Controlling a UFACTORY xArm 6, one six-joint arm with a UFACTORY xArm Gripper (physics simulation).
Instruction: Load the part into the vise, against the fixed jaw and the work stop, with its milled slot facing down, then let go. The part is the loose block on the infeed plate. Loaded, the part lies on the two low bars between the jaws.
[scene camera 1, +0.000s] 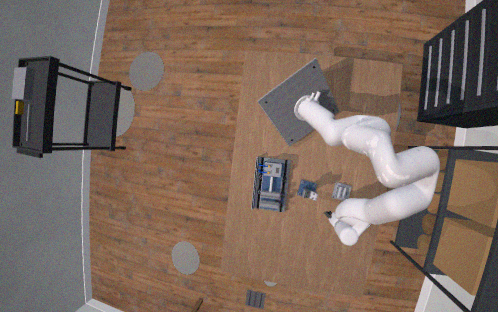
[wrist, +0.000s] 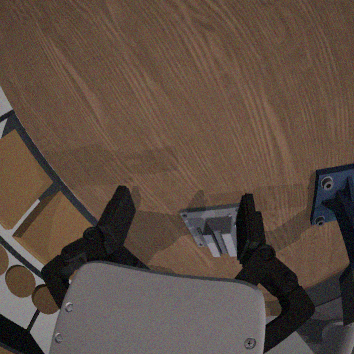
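Seen in the pictures: gripper, between the fingertips: (wrist: 183, 202); arm's base, origin of its link: (scene camera 1: 306, 107) (wrist: 341, 331).
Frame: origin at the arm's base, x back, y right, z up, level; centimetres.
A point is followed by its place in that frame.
Note:
The part, a small grey block (scene camera 1: 342, 190) @[x -30.3, y -36.5, z -11.6 cm] (wrist: 228, 242) @[x -32.7, y -35.4, z -11.1 cm], sits on the grey infeed plate (scene camera 1: 335, 196) @[x -35.1, y -35.3, z -13.8 cm] (wrist: 192, 215) @[x -34.6, y -40.8, z -14.1 cm]. In the wrist view two light ridges with a dark gap between them show on the block; its right side is hidden behind a finger. My gripper (scene camera 1: 328, 214) @[x -44.7, y -38.4, z -6.8 cm] (wrist: 183, 202) @[x -44.7, y -38.4, z -6.8 cm] is open and empty. In the wrist view its right finger overlaps the plate and block, and its left finger stands over bare wood. In the scene view it is below and left of the plate. The vise (scene camera 1: 265, 189) @[x -47.0, y 1.8, z -8.9 cm], blue and grey between dark rails, stands left; its jaws and stop are too small to tell apart.
A small blue fixture (scene camera 1: 307, 189) @[x -36.6, y -17.6, z -3.9 cm] (wrist: 320, 200) @[x -37.8, y -23.2, z -13.9 cm] with screws stands between the vise and the infeed plate. A large dark grey plate (scene camera 1: 280, 107) @[x -5.5, y 11.1, z 5.3 cm] lies farther up the table, with a second white arm (scene camera 1: 320, 116) @[x -4.6, y -6.2, z 17.3 cm] over it. A black drawer cabinet (scene camera 1: 460, 70) is at upper right.

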